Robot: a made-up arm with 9 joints. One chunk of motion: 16 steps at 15 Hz.
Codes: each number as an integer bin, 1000 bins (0 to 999) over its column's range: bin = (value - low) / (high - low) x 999, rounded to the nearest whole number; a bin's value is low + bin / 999 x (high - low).
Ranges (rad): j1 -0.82..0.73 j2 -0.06..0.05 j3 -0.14..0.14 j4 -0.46..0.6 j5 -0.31..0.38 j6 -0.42..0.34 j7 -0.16..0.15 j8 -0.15..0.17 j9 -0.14..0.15
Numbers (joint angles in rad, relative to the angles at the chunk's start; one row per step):
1: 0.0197 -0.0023 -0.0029 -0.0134 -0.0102 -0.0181 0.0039 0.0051 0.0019
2: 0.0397 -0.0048 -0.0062 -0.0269 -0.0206 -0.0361 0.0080 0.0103 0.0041
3: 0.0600 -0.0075 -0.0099 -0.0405 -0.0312 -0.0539 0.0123 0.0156 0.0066
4: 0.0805 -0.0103 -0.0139 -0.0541 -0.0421 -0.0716 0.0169 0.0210 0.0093
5: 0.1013 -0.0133 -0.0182 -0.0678 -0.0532 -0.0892 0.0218 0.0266 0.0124
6: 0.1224 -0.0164 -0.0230 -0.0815 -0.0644 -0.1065 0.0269 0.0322 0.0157
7: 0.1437 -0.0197 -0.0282 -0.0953 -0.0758 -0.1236 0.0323 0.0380 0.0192
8: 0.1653 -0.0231 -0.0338 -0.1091 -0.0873 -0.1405 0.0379 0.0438 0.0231
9: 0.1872 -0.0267 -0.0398 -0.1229 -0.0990 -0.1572 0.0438 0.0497 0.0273
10: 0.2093 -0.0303 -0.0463 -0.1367 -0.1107 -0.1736 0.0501 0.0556 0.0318
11: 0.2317 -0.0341 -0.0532 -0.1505 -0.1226 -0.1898 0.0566 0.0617 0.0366
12: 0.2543 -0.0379 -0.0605 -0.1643 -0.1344 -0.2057 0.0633 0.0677 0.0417
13: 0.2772 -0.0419 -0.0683 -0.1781 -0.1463 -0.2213 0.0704 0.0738 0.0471
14: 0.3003 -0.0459 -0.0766 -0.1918 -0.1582 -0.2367 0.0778 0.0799 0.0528
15: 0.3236 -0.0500 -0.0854 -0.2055 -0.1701 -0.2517 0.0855 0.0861 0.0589
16: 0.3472 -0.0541 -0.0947 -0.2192 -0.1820 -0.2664 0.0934 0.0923 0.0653
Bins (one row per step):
1: 541 524 489 421 434 528 528 484 489
2: 554 501 477 408 419 505 541 500 496
3: 567 477 464 395 404 481 555 517 505
4: 580 451 450 383 388 458 570 534 514
5: 594 424 435 370 372 435 586 551 525
6: 607 396 417 357 356 412 602 569 536
7: 621 366 399 344 339 390 620 587 548
8: 635 335 379 331 322 367 638 605 562
9: 649 302 357 318 305 345 657 623 576
10: 663 270 334 305 289 324 677 642 592
11: 678 235 310 292 271 303 698 661 608
12: 692 201 284 279 254 282 720 680 626
13: 707 164 256 266 237 261 742 699 645
14: 722 128 226 253 220 241 766 718 664
15: 737 91 195 240 203 221 791 737 685
16: 752 54 162 227 185 202 817 756 707

